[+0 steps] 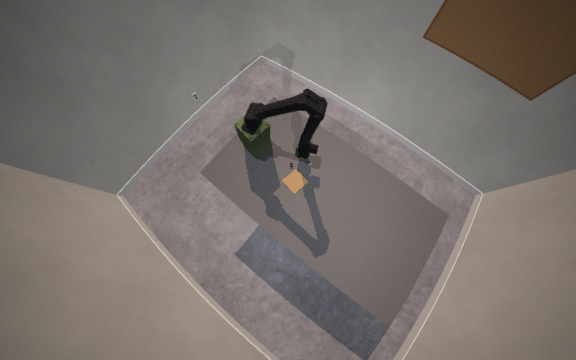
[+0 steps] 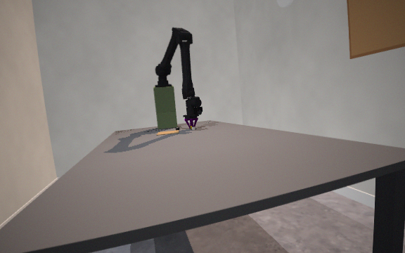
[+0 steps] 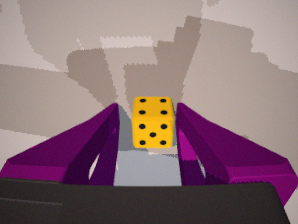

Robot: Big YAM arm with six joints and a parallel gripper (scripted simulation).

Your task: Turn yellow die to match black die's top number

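My hand is right at the yellow die. The rest, counted from my hand: orange mat: 19 cm to the right, 4 cm ahead, 1 cm below; then white die: 8 cm ahead, 2 cm to the right; then black die: 9 cm to the right, 4 cm behind.
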